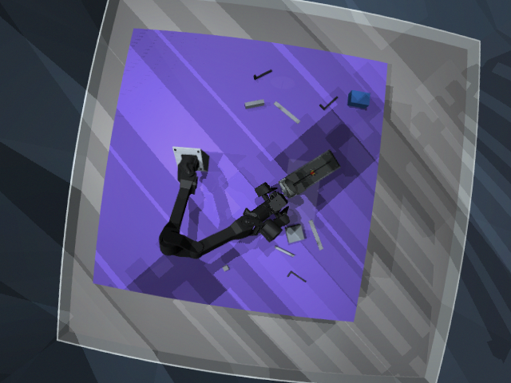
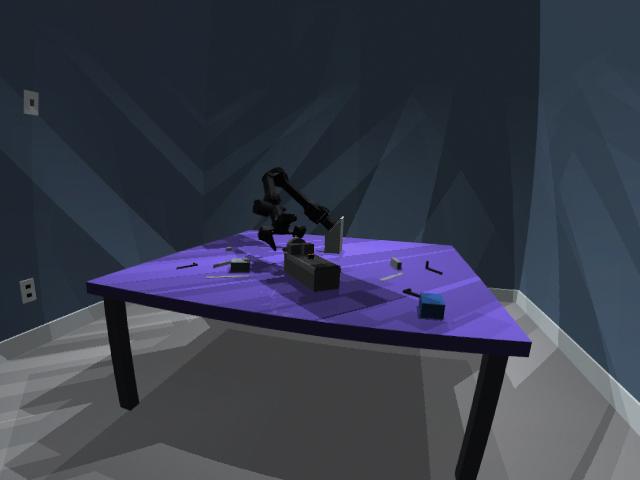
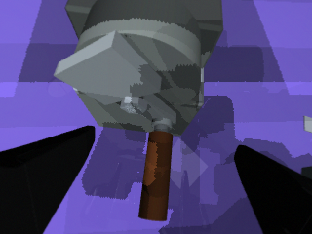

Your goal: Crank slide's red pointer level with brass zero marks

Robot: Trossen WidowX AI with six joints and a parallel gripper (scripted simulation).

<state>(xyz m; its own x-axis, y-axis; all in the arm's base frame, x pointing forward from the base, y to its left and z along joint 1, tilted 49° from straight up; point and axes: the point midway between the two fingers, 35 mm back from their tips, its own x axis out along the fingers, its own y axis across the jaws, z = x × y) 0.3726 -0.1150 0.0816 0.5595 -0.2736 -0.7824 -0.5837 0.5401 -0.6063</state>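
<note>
My gripper tip is now 2 cm past the brown crank handle, 1 cm to the left of it and 1 cm above it. The rest, counted from my gripper tip: dark L-shaped key (9 cm ahead, 36 cm to the right, 7 cm below); red pointer (12 cm ahead, 11 cm to the left, 1 cm above); grey block (7 cm ahead, 16 cm to the right, 5 cm below).
</note>
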